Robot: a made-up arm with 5 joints.
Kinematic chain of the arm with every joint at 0, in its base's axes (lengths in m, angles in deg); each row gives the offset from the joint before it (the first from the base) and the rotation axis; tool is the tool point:
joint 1: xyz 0 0 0.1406 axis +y
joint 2: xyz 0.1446 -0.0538 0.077 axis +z
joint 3: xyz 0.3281 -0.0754 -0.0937 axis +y
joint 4: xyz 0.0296 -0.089 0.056 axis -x
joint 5: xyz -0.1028 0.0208 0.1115 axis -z
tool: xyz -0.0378 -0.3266 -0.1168
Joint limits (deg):
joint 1: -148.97..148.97
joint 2: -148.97..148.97
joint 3: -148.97..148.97
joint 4: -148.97..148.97
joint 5: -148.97..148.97
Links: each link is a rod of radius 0.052 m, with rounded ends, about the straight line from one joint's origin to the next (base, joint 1, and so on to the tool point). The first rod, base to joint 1, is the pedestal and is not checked.
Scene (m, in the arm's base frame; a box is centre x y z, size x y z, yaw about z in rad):
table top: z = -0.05
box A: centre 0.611 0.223 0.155 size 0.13 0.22 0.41 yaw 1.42
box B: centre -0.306 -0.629 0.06 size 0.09 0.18 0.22 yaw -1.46
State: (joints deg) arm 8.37 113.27 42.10 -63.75 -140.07
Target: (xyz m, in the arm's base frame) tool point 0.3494 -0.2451 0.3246
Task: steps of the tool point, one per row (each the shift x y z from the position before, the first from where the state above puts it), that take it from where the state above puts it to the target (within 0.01 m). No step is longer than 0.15 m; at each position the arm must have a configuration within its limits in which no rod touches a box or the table.
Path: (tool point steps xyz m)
1: 0.0438 -0.0076 -0.0428
2: 0.0579 -0.0181 -0.0353
3: 0.0697 -0.0303 -0.0218
4: 0.0760 -0.0440 -0.0036
5: 0.0751 -0.0584 0.0168
6: 0.0660 -0.0724 0.0366
7: 0.0384 -0.0838 0.0188
8: 0.0241 -0.0920 0.0247
9: 0.0081 -0.0973 0.0281
10: -0.0075 -0.0989 0.0287
11: -0.0214 -0.0978 0.0267
12: -0.0325 -0.0942 0.0226

